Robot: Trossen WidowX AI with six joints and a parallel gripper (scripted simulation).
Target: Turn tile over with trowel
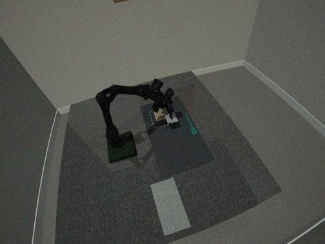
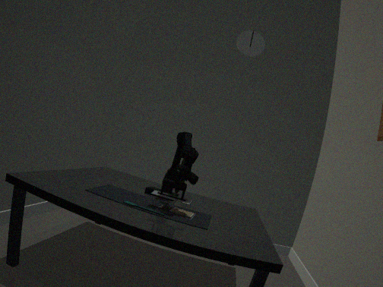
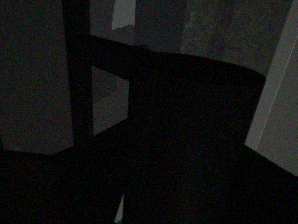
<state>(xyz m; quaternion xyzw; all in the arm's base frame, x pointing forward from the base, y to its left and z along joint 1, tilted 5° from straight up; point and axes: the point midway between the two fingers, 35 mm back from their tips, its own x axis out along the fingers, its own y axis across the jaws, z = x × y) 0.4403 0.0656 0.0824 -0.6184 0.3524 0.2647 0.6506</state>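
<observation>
Right now my gripper tip is 15 cm to the left of the thin teal piece, 12 cm above it and 8 cm short of it. Round my gripper tip: dark mat (14 cm below, 11 cm to the right, 6 cm behind); tile (12 cm below, 6 cm to the left, 6 cm behind).
</observation>
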